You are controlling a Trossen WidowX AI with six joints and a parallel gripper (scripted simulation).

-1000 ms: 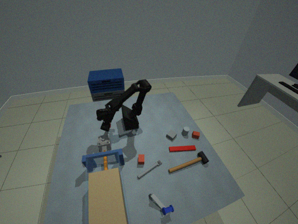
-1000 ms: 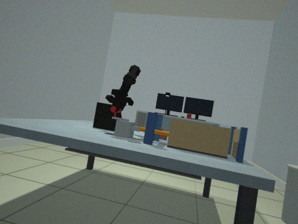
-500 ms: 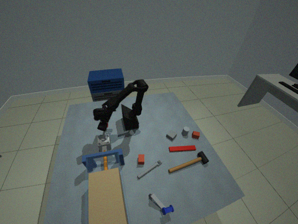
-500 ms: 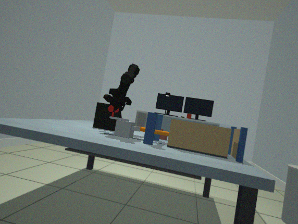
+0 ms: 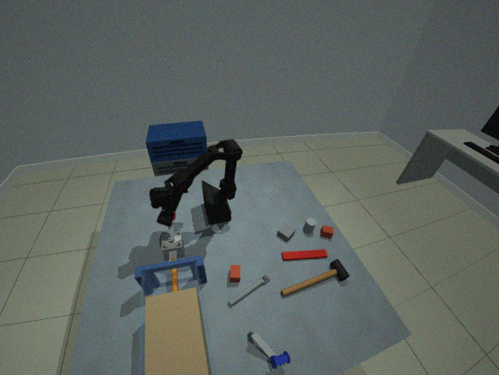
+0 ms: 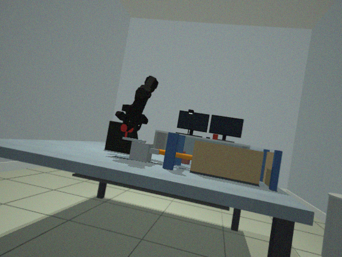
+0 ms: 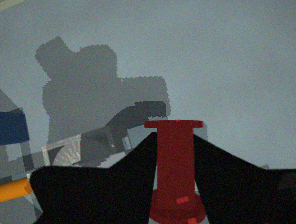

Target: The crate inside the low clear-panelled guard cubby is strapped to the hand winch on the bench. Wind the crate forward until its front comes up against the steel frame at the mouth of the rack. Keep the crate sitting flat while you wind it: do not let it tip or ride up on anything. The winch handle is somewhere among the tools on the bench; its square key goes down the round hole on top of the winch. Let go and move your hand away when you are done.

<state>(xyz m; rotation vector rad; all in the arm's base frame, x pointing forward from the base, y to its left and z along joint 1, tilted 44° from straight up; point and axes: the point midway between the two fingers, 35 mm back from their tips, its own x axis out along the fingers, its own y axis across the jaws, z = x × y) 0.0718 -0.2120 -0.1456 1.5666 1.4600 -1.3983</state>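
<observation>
My gripper tip is 4 cm short of the red-knobbed winch handle, 1 cm to the right of it and 3 cm above it. Also, from my gripper tip: grey winch: 9 cm ahead, 10 cm below; then clear-panelled cubby: 51 cm ahead, 2 cm below; then red knob: 1 cm ahead, 2 cm to the left.
</observation>
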